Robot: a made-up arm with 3 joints. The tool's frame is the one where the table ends.
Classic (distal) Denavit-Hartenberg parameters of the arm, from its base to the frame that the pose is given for. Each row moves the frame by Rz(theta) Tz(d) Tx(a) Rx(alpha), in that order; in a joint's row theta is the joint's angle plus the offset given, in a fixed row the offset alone. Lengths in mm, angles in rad.
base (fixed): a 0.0  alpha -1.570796  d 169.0  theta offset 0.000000
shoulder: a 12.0  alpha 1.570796  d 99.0  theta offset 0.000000
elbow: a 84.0  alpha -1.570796  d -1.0  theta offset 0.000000
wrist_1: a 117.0  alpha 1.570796  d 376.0  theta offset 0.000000
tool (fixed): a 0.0  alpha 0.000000  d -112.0  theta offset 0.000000
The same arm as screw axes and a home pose.
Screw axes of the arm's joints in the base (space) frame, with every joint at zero. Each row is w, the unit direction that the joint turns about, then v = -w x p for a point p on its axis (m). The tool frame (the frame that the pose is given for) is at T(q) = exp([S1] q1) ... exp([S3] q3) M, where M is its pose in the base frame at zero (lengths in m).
S1 = (0, 1, 0, -0.169, 0, 0)
S2 = (0, 0, 1, 0.099, -0.012, 0)
S3 = (0, 1, 0, -0.168, 0, 0.096)
M: xyz 0.213 0.475 0.056 (m) rpy 0 0 0 (rad, as in URDF)

